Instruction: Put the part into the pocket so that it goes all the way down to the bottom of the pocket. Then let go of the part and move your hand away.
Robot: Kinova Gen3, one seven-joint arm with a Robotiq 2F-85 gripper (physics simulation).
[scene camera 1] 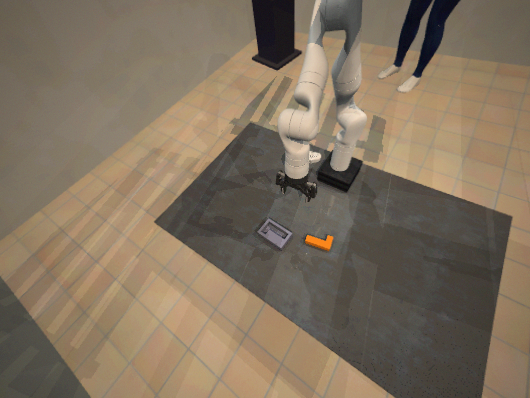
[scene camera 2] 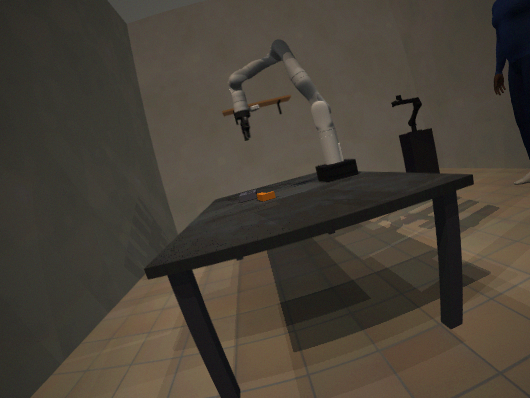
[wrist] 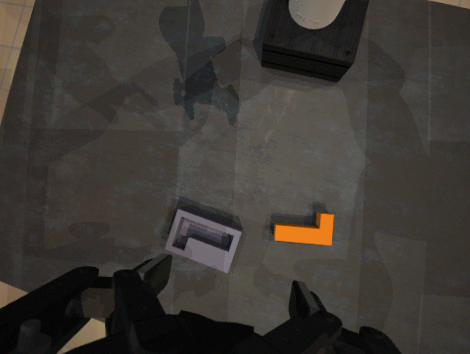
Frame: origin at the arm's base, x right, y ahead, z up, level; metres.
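Where they show: gripper, between the fingertips: [scene camera 1: 295, 196] [scene camera 2: 247, 139] [wrist: 229, 281]; arm's base, origin of its link: [scene camera 1: 339, 164] [scene camera 2: 334, 162] [wrist: 314, 4].
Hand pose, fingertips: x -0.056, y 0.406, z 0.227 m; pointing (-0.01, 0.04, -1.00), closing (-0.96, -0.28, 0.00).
Observation:
Each offset is from my fingertips to the top centre of the thing. Level surfaces: height alone.
The orange L-shaped part {dz -0.276, dx -0.112, dy -0.031 m} [scene camera 1: 320, 243] [scene camera 2: 266, 196] [wrist: 304, 233] lies flat on the dark table. Its short arm points toward the robot's base side. The grey-violet block {dz -0.270, dx +0.057, dy +0.084 m} [scene camera 1: 269, 239] [scene camera 2: 246, 196] [wrist: 210, 256] with the L-shaped pocket lies beside the part, a small gap apart, turned at an angle to it. The pocket faces up and no part is in it. My gripper [scene camera 1: 295, 195] [scene camera 2: 246, 138] [wrist: 229, 281] is open and empty, high above the table. In the wrist view its fingers show at the lower edge, nearer the camera than the block and the part.
The robot's black base block [scene camera 1: 340, 172] [scene camera 2: 337, 170] [wrist: 305, 62] stands on the table {dz -0.306 m} [scene camera 1: 425, 230] [scene camera 2: 300, 220] [wrist: 125, 165] behind the part and the block. A dark pedestal [scene camera 1: 274, 30] [scene camera 2: 420, 150] and a standing person [scene camera 1: 425, 35] [scene camera 2: 517, 75] are off the table.

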